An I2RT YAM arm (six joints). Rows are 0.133 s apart.
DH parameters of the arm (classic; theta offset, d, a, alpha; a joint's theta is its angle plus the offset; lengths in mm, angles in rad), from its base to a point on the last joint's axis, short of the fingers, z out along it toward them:
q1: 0 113.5 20 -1.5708
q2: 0 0 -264 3.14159
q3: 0.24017 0 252.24 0
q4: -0.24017 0 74 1.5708
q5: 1.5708 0 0 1.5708
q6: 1.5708 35.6 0 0
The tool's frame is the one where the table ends.
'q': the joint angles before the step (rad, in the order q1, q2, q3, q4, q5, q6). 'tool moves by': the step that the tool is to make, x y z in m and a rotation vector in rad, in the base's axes. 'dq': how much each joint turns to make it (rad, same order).
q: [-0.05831, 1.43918, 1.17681, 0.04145, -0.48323, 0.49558]
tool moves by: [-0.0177, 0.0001, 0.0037, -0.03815, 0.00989, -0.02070]
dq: [-0.00003, -0.06750, -0.03087, -0.06091, 0.02905, -0.03681]
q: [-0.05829, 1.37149, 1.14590, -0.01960, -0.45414, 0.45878]
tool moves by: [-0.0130, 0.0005, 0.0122, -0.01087, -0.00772, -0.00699]
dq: [0.00014, -0.04901, 0.00919, -0.05390, 0.00943, -0.00930]
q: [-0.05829, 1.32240, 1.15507, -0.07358, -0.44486, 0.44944]
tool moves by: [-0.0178, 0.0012, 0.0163, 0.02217, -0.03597, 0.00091]
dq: [-0.00014, -0.06726, -0.00160, -0.01979, -0.00626, 0.02599]
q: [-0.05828, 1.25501, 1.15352, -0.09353, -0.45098, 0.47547]
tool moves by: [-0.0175, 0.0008, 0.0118, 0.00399, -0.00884, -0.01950]
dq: [0.00152, -0.06149, 0.00314, -0.05209, 0.01980, 0.00924]
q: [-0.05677, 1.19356, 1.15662, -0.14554, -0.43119, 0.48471]
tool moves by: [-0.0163, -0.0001, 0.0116, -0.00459, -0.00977, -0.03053]
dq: [-0.00010, -0.05365, 0.01213, -0.05515, 0.03066, 0.00153]
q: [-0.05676, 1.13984, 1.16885, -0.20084, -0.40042, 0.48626]
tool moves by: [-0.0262, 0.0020, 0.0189, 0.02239, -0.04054, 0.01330]
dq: [-0.00019, -0.08117, 0.01669, -0.04894, -0.01696, 0.02442]
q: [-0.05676, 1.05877, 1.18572, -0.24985, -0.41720, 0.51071]
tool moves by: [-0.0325, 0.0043, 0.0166, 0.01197, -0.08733, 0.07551]
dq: [0.00001, -0.10273, -0.01061, -0.00015, -0.07655, 0.01230]
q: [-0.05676, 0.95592, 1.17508, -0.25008, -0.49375, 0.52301]
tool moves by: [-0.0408, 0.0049, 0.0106, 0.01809, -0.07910, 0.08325]
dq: [0.00031, -0.13019, -0.02749, -0.01060, -0.08257, 0.02764]
